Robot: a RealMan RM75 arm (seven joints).
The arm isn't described. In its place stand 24 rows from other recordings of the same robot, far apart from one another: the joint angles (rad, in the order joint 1, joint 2, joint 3, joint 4, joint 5, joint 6, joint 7), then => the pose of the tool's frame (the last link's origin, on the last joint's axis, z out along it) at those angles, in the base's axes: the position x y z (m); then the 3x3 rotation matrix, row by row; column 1 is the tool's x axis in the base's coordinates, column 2 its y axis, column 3 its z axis.
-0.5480, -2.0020, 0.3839, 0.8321, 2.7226, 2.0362, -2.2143 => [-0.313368, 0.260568, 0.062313], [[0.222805, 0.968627, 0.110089], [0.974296, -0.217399, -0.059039], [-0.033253, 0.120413, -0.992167]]
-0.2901, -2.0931, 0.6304, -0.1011, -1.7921, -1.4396, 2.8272 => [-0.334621, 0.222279, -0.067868], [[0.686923, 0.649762, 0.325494], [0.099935, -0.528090, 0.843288], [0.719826, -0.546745, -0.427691]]
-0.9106, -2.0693, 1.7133, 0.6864, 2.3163, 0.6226, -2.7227 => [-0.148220, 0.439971, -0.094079], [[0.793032, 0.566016, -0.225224], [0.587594, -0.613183, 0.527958], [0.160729, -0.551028, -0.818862]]
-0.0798, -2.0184, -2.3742, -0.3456, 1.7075, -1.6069, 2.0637 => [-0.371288, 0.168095, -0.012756], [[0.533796, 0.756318, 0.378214], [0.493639, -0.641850, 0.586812], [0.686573, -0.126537, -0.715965]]
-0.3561, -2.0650, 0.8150, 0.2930, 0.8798, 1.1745, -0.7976 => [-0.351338, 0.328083, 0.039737], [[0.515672, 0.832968, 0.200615], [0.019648, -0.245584, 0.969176], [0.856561, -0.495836, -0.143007]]
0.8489, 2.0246, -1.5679, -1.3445, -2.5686, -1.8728, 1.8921 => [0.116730, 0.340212, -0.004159], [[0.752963, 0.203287, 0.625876], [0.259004, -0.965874, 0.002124], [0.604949, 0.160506, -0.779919]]
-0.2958, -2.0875, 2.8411, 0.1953, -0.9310, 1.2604, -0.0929 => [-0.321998, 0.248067, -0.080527], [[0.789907, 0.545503, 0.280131], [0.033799, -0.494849, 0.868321], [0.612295, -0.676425, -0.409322]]
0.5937, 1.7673, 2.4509, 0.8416, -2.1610, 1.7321, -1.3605 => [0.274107, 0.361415, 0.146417], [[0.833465, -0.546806, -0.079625], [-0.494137, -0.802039, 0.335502], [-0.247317, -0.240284, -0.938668]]
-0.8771, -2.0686, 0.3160, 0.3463, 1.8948, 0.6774, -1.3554 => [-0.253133, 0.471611, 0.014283], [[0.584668, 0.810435, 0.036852], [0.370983, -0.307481, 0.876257], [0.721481, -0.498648, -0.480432]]
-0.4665, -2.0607, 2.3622, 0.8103, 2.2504, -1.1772, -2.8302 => [-0.141943, 0.350413, -0.030106], [[0.553431, 0.618629, 0.557685], [-0.453391, -0.337914, 0.824773], [0.698678, -0.709304, 0.093468]]
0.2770, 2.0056, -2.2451, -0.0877, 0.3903, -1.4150, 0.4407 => [0.352436, 0.258286, -0.007365], [[0.657083, -0.686602, -0.311159], [-0.014054, -0.423863, 0.905617], [-0.753688, -0.590692, -0.288162]]
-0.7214, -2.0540, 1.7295, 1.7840, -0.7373, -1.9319, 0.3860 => [-0.065972, 0.271228, -0.011992], [[0.846192, 0.210982, -0.489331], [0.261653, -0.964467, 0.036629], [-0.464216, -0.159030, -0.871328]]
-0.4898, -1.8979, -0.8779, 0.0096, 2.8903, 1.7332, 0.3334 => [-0.294365, 0.300957, 0.041407], [[0.719182, -0.192710, 0.667563], [-0.690647, -0.303428, 0.656459], [0.076051, -0.933164, -0.351314]]
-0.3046, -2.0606, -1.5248, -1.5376, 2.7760, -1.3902, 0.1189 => [-0.237309, 0.314416, 0.000148], [[0.483801, 0.657650, -0.577436], [0.875176, -0.362297, 0.320636], [0.001663, -0.660482, -0.750840]]
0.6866, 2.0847, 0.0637, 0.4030, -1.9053, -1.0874, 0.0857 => [0.197905, 0.329722, -0.123675], [[0.730840, -0.478805, -0.486435], [0.021425, -0.696230, 0.717499], [-0.682212, -0.534799, -0.498574]]
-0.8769, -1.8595, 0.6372, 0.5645, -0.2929, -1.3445, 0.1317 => [-0.292077, 0.417016, 0.078182], [[-0.146762, 0.892876, -0.425716], [0.931690, 0.269350, 0.243731], [0.332288, -0.360865, -0.871413]]
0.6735, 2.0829, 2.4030, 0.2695, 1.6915, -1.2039, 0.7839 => [0.235737, 0.387782, -0.029771], [[0.759394, -0.440342, -0.478978], [-0.007888, -0.742351, 0.669965], [-0.650583, -0.504989, -0.567211]]
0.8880, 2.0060, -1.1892, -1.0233, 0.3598, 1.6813, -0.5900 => [0.183107, 0.396108, 0.031765], [[0.577573, -0.560752, 0.593267], [-0.737735, -0.669689, 0.085234], [0.349510, -0.486903, -0.800480]]
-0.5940, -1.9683, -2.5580, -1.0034, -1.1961, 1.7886, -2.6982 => [-0.212973, 0.357507, 0.115697], [[0.104511, 0.897599, 0.428245], [0.882123, -0.282521, 0.376885], [0.459279, 0.338376, -0.821319]]
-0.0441, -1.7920, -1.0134, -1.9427, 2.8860, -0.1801, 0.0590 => [-0.094926, 0.286748, 0.028104], [[0.880361, 0.321539, 0.348679], [-0.093989, -0.602294, 0.792722], [0.464899, -0.730653, -0.500015]]
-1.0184, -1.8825, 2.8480, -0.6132, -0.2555, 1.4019, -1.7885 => [-0.244426, 0.449589, 0.109356], [[0.571432, 0.811503, 0.122182], [0.584828, -0.507134, 0.633082], [0.575710, -0.290308, -0.764382]]
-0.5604, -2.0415, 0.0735, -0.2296, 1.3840, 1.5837, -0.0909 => [-0.264534, 0.330728, 0.001502], [[0.593580, 0.658325, 0.462895], [-0.380214, -0.277541, 0.882274], [0.709295, -0.699700, 0.085562]]
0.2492, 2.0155, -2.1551, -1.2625, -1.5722, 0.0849, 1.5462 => [0.173622, 0.341031, -0.074295], [[0.971277, -0.198443, -0.131305], [-0.000857, -0.554727, 0.832032], [-0.237949, -0.808021, -0.538964]]
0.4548, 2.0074, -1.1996, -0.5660, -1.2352, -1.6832, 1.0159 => [0.212638, 0.307627, 0.006893], [[0.632503, -0.148095, -0.760268], [0.050433, -0.971594, 0.231218], [-0.772914, -0.184589, -0.607067]]
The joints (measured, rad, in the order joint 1, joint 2, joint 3, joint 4, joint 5, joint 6, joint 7), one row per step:
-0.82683 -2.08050 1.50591 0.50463 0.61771 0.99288 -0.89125
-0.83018 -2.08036 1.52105 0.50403 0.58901 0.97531 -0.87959
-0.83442 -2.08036 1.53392 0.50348 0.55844 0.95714 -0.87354
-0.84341 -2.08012 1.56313 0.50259 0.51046 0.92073 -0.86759
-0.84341 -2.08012 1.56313 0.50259 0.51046 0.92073 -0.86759
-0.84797 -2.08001 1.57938 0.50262 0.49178 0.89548 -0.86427
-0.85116 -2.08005 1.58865 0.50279 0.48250 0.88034 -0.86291
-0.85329 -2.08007 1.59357 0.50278 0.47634 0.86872 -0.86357
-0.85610 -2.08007 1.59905 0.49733 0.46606 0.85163 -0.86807
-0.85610 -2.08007 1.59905 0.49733 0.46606 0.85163 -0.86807
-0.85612 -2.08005 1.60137 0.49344 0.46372 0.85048 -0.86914
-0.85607 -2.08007 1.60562 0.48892 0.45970 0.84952 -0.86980
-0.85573 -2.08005 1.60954 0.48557 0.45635 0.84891 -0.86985
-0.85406 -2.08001 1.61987 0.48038 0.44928 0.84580 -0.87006
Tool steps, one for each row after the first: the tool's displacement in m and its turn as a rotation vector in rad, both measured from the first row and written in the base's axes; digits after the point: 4 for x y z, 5 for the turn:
0.0008 0.0018 -0.0005 0.00780 -0.00175 0.01158
0.0019 0.0040 -0.0005 0.01286 -0.00933 0.02739
0.0039 0.0074 -0.0026 0.01383 -0.01314 0.05446
0.0039 0.0074 -0.0026 0.01383 -0.01314 0.05446
0.0041 0.0092 -0.0047 0.01400 -0.00572 0.07063
0.0045 0.0102 -0.0061 0.01360 -0.00025 0.07943
0.0045 0.0112 -0.0068 0.01317 0.00246 0.08804
0.0026 0.0129 -0.0080 0.00967 0.00435 0.10875
0.0026 0.0129 -0.0080 0.00967 0.00435 0.10875
0.0015 0.0129 -0.0087 0.00706 0.00536 0.11350
0.0002 0.0127 -0.0097 0.00363 0.00659 0.11832
-0.0009 0.0124 -0.0105 0.00105 0.00796 0.12171
-0.0031 0.0117 -0.0125 -0.00469 0.01232 0.12882

